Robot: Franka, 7 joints.
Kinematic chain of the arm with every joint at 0, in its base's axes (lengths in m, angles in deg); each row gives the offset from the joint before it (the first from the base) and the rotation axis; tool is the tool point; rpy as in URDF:
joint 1: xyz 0 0 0.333 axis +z
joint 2: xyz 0 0 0 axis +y
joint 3: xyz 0 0 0.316 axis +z
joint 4: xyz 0.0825 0 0 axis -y
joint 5: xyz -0.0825 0 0.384 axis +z
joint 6: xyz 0 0 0 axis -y
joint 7: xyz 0.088 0 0 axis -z
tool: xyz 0 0 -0.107 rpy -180 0 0
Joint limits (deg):
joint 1: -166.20..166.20
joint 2: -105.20..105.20
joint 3: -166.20..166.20
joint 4: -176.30..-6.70
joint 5: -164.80..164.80
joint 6: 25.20..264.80
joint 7: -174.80..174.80
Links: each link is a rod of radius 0.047 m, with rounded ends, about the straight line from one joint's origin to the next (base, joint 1, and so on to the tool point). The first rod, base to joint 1, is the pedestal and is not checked.
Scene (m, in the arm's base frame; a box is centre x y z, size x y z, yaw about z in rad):
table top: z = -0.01
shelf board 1: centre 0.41 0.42 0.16 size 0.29 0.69 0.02 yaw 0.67
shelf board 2: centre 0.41 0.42 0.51 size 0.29 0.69 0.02 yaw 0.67
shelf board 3: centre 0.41 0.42 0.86 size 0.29 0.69 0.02 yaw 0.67
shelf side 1: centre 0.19 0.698 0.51 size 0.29 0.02 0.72 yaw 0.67
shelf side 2: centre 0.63 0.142 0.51 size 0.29 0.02 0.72 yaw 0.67
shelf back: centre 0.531 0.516 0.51 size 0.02 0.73 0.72 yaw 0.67
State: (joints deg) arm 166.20 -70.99 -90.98 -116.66 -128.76 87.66 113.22
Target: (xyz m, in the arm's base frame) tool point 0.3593 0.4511 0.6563
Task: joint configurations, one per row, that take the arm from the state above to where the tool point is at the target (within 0.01 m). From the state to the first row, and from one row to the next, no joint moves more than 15 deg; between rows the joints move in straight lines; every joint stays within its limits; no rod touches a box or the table.
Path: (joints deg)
1: 159.28 -72.98 -84.79 -130.46 -125.46 83.31 113.22
2: 152.36 -74.98 -78.60 -144.26 -122.17 78.96 113.22
3: 145.44 -76.97 -72.42 -158.06 -118.87 74.61 113.22
4: 138.53 -78.96 -66.23 -171.86 -115.58 70.26 113.22
5: 140.61 -80.66 -54.37 -165.20 -119.76 74.21 113.22
6: 142.70 -82.35 -42.52 -158.55 -123.94 78.16 113.22
7: 144.79 -84.05 -30.67 -151.90 -128.12 82.11 113.22
8: 149.92 -76.82 -41.08 -137.58 -129.90 83.99 113.22
9: 155.05 -69.60 -51.50 -123.27 -131.68 85.87 113.22
10: 160.18 -62.37 -61.92 -108.96 -133.47 87.75 113.22

